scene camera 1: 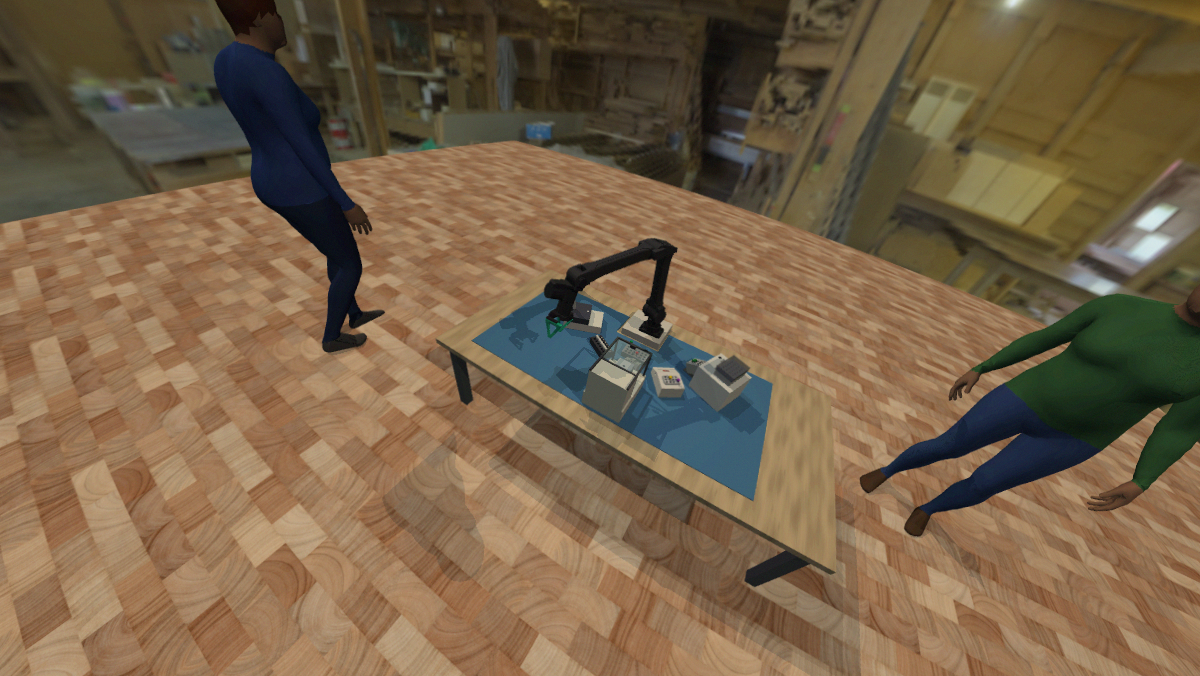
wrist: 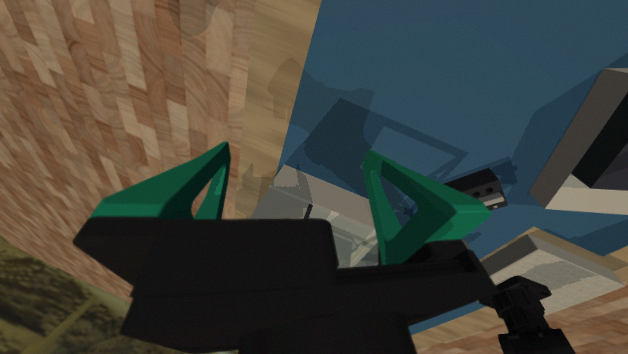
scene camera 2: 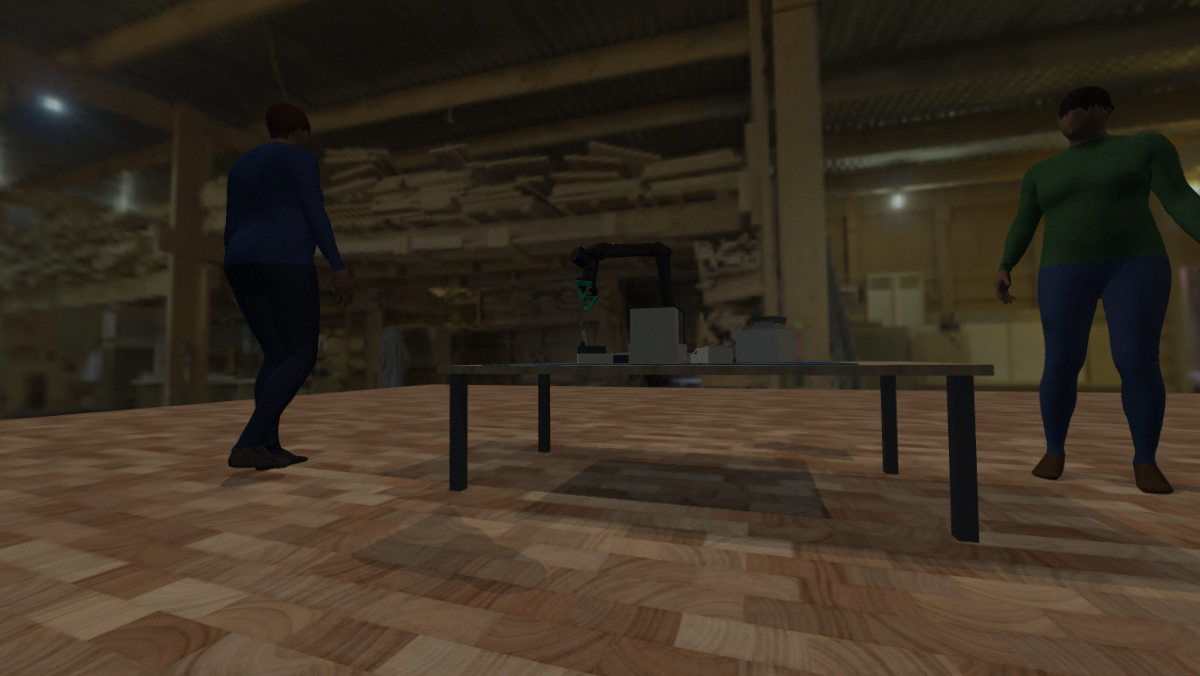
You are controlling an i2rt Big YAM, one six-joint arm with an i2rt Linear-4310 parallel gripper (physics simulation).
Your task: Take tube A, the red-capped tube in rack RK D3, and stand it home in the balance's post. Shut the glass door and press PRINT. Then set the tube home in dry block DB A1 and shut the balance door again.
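Places are measured from the arm's base along level axes (x ahead, y left, z up), in metres.
Pixels of known places: gripper, between the fingertips: (scene camera 1: 554, 334) (wrist: 301, 153) (scene camera 2: 583, 305); arm's base, origin of its link: (scene camera 1: 651, 330) (wrist: 509, 292).
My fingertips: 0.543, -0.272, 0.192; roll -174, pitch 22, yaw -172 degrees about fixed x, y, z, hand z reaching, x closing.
Observation:
For each thing: its top centre in the pictures, then the offset to it from my fingertips, as dx, dy, dz.
- balance, centre of its top: (wrist: 317, 316) (scene camera 2: 660, 307) (scene camera 1: 628, 352) -0.102, +0.289, -0.008
- black block with holes, centre of its top: (wrist: 462, 210) (scene camera 2: 627, 352) (scene camera 1: 602, 342) -0.276, +0.107, -0.183
- small keypad unit, centre of its top: (scene camera 2: 710, 346) (scene camera 1: 669, 374) -0.256, +0.469, -0.161
- larger pale machine, centre of its top: (scene camera 2: 754, 318) (scene camera 1: 722, 357) -0.382, +0.647, -0.041
My gripper (scene camera 1: 555, 327) (scene camera 2: 586, 303) (wrist: 301, 153) has green fingers, spread wide open with nothing between them. It hangs in the air at the left end of the table, beside the dark-topped device. The balance (scene camera 1: 612, 393) (scene camera 2: 657, 335) (wrist: 320, 192) is a pale box with a glass chamber. It stands near mid-table, well away from the fingers; I cannot tell how its glass door stands. A black block with holes (scene camera 1: 599, 345) (wrist: 482, 189) lies beside the balance. The red-capped tube cannot be made out in any view, and the PRINT key is too small to tell.
A pale device with a dark top (scene camera 1: 594, 320) (scene camera 2: 592, 356) (wrist: 585, 200) stands near the gripper; a thin upright rod rises there in scene camera 2. A small keypad unit (scene camera 1: 668, 382) and a larger pale machine (scene camera 1: 716, 387) (scene camera 2: 763, 345) stand right of the balance. Two people stand near the table.

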